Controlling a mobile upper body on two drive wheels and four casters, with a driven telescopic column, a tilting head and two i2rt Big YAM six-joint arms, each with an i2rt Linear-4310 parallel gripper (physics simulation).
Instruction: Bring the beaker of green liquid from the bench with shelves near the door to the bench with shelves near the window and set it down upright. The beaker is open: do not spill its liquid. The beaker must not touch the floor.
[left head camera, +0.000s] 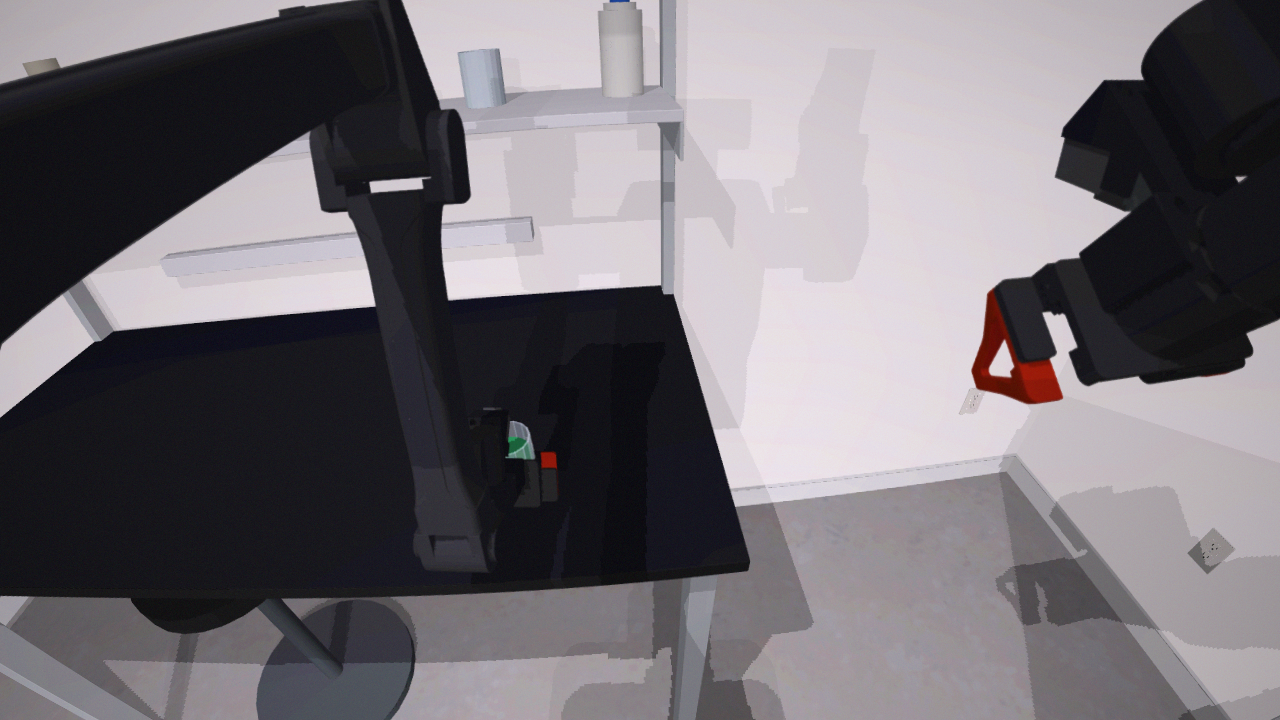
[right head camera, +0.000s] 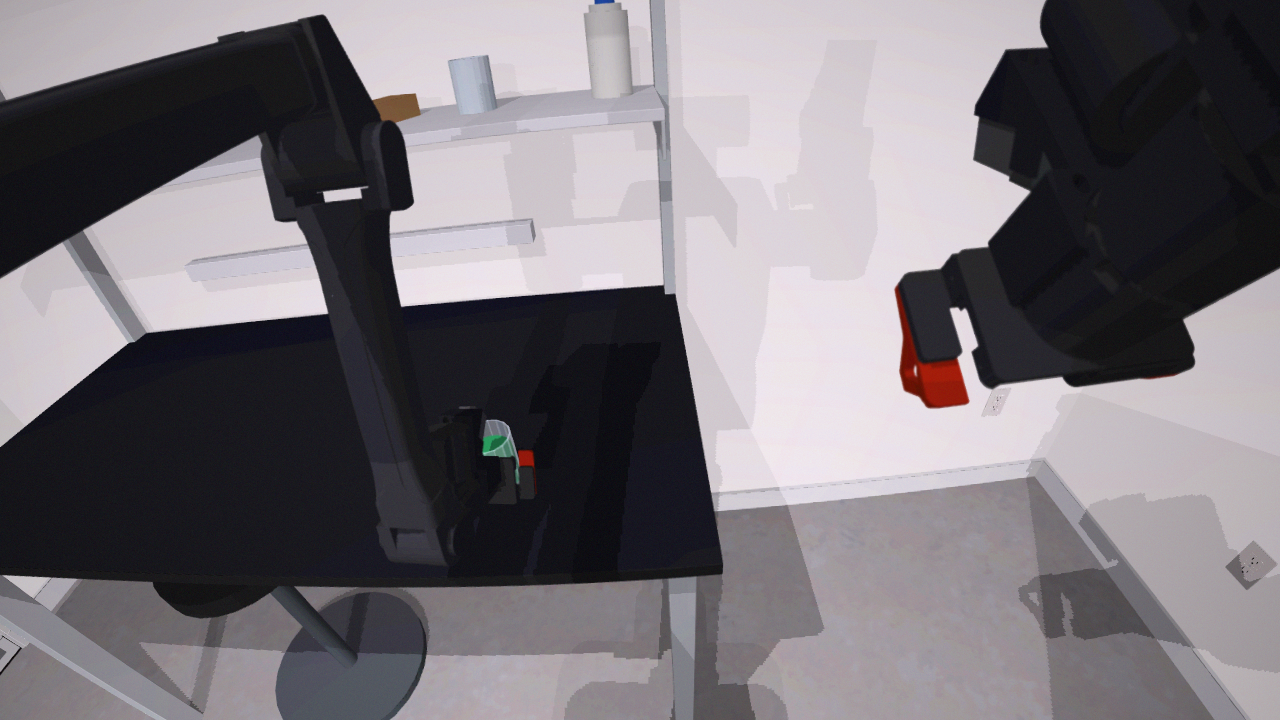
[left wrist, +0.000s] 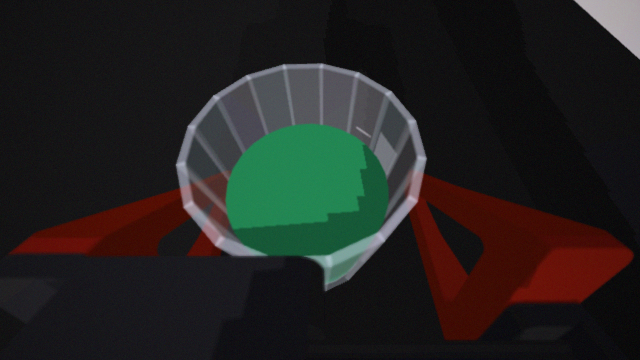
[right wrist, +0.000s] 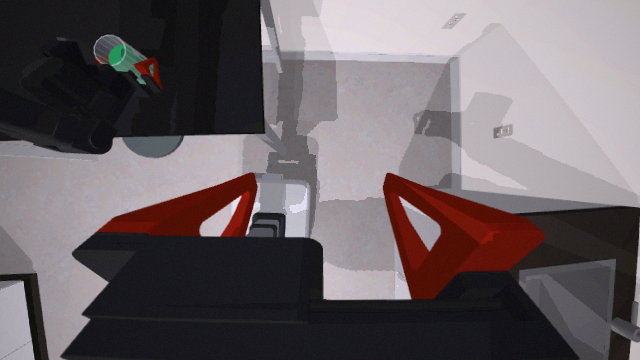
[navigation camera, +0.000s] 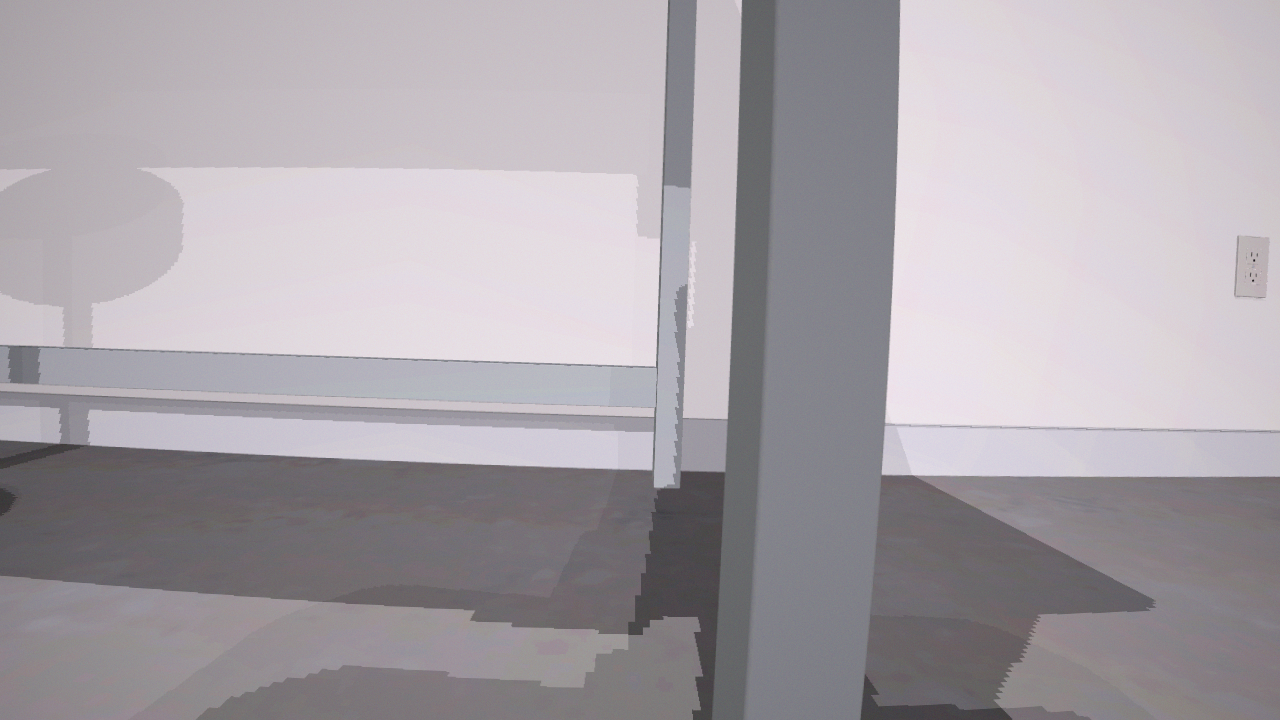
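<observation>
The beaker of green liquid (left head camera: 519, 445) (right head camera: 497, 443) (left wrist: 300, 170) (right wrist: 117, 54) stands upright on the black top of a bench with shelves (left head camera: 268, 447) (right head camera: 223, 447), near its front right part. My left gripper (left wrist: 320, 180) (right wrist: 136, 58) is open, with one red finger on each side of the beaker. The beaker's lower part is partly hidden by the gripper, and whether a finger touches it cannot be told. My right gripper (right wrist: 320, 180) is open and empty, up in the air to the right of the bench. The window and the other bench cannot be made out.
A shelf (left head camera: 572, 107) (right head camera: 537, 116) above the bench holds a light blue cup (left head camera: 483, 77) (right head camera: 472, 84) and a pale bottle (left head camera: 621, 53) (right head camera: 609, 53). A stool base (left head camera: 358, 667) (right head camera: 375, 653) stands below. A bench leg (navigation camera: 814, 358) is close ahead in the navigation view.
</observation>
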